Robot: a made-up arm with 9 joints. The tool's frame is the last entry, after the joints. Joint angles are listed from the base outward. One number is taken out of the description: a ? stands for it. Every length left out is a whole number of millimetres.
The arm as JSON. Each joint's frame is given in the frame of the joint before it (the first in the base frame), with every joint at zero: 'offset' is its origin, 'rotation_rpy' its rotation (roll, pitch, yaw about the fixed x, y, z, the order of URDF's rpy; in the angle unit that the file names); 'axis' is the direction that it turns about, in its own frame. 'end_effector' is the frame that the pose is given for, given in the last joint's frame.
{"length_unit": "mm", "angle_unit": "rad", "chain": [
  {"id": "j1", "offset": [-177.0, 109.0, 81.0], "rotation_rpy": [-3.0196, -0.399, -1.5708], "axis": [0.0, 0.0, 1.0]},
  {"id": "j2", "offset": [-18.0, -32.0, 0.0], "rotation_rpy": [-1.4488, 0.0, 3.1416], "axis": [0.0, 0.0, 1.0]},
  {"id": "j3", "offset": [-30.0, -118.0, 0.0], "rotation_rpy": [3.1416, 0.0, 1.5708], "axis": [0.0, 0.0, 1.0]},
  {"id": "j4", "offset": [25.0, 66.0, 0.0], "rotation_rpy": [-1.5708, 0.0, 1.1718], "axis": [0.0, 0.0, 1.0]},
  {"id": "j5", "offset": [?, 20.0, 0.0], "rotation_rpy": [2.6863, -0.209, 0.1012], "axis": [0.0, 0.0, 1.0]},
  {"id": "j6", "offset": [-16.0, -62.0, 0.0], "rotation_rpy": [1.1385, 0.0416, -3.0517], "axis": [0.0, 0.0, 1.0]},
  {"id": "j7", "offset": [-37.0, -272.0, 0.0], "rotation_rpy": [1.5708, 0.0, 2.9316], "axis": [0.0, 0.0, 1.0]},
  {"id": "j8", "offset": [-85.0, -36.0, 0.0], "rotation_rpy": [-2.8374, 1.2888, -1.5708], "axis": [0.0, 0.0, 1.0]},
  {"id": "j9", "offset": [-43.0, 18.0, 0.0], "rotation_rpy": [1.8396, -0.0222, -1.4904], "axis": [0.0, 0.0, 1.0]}
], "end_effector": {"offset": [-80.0, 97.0, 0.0], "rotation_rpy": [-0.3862, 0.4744, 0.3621]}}
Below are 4 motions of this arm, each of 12 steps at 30 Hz.
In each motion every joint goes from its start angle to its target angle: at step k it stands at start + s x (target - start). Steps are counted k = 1, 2, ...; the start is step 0. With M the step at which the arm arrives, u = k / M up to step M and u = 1 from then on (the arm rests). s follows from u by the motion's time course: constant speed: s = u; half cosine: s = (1 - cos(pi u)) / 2; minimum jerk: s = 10 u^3 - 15 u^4 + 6 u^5.
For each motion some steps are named. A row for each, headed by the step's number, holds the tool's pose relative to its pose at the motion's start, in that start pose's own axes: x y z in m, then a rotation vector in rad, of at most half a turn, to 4 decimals.
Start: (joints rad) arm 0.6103 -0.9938 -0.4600 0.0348 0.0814 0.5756 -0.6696 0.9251 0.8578
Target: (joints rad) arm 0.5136 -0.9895 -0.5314 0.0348 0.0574 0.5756 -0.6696 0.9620 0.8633
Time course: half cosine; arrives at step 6
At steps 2, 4, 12:
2: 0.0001 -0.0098 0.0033 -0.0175 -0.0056 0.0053
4: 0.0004 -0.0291 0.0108 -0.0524 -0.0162 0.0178
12: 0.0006 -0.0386 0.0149 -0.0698 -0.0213 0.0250

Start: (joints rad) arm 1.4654 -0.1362 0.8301 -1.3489 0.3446 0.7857 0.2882 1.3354 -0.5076
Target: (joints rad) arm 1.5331 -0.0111 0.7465 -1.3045 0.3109 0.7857 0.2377 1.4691 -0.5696
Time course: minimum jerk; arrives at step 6
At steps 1, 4, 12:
1: 0.0002 0.0003 0.0009 0.0121 0.0065 0.0002
4: 0.0059 0.0034 0.0197 0.2658 0.1477 0.0197
12: 0.0078 0.0033 0.0247 0.3346 0.1876 0.0303

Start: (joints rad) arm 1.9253 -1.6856 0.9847 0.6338 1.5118 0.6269 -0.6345 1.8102 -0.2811
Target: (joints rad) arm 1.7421 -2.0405 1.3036 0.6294 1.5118 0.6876 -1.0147 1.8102 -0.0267
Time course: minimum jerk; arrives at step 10
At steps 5, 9, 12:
5: 0.0510 -0.0175 -0.0805 0.1598 0.3153 0.1841
9: 0.0715 -0.0283 -0.1671 0.3547 0.5948 0.3163
12: 0.0716 -0.0284 -0.1686 0.3583 0.5994 0.3181

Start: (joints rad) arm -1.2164 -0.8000 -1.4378 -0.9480 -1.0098 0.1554 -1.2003 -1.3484 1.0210
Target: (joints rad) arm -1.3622 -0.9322 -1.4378 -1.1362 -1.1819 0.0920 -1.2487 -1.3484 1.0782
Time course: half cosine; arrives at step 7
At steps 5, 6, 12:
5: 0.0246 -0.0093 0.0376 0.1311 -0.0516 0.0692
6: 0.0284 -0.0111 0.0449 0.1545 -0.0603 0.0821
12: 0.0297 -0.0118 0.0476 0.1628 -0.0635 0.0868

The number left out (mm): -163.0
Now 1 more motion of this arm.
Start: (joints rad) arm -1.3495 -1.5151 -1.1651 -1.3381 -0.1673 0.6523 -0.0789 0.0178 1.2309
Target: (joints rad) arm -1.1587 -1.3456 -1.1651 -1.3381 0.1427 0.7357 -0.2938 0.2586 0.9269
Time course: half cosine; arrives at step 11
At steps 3, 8, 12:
3: 0.0081 0.0023 0.0203 0.0959 0.0559 -0.0483
8: 0.0464 -0.0049 0.0935 0.4564 0.2982 -0.2431
12: 0.0579 -0.0108 0.1107 0.5500 0.3697 -0.2969

